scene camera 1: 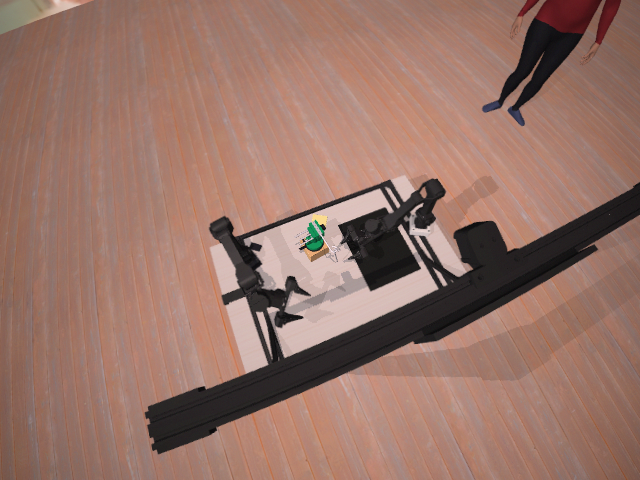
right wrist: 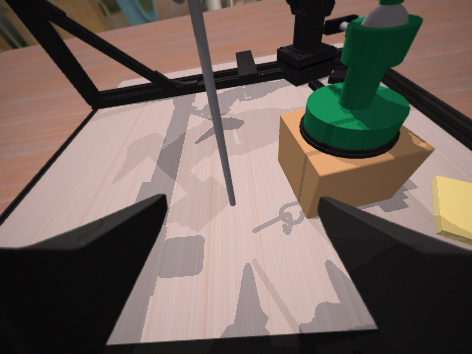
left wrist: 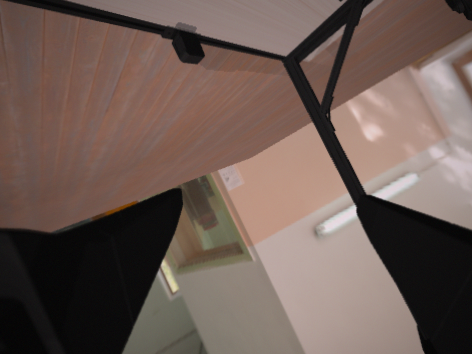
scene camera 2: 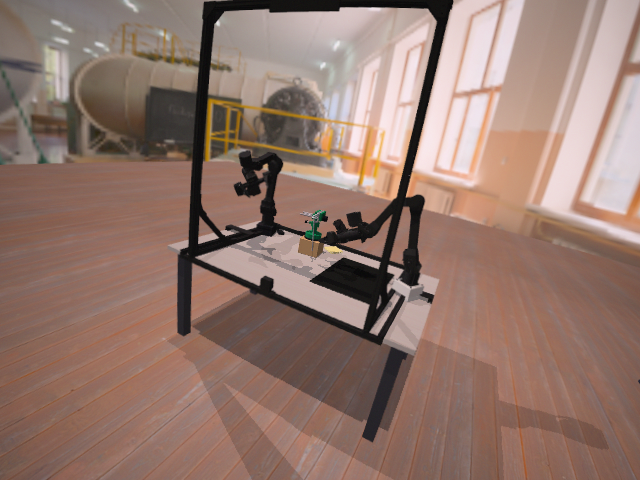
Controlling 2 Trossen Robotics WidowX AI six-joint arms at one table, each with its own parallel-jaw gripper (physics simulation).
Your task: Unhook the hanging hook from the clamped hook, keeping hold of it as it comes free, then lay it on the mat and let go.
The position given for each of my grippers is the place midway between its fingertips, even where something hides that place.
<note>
My left gripper [scene camera 1: 307, 306] is open, holding nothing. My right gripper [right wrist: 243, 202] is open, holding nothing. Also in view: a hanging hook [right wrist: 198, 24]. I also see a black mat [scene camera 1: 391, 259] and a tan block [right wrist: 311, 174].
My left gripper also shows in the left wrist view [left wrist: 268, 199]. The black mat shows as well in the right wrist view [right wrist: 369, 333] and in scene camera 2 [scene camera 2: 356, 280]. The left wrist view does not show the hanging hook: it is out of frame.
</note>
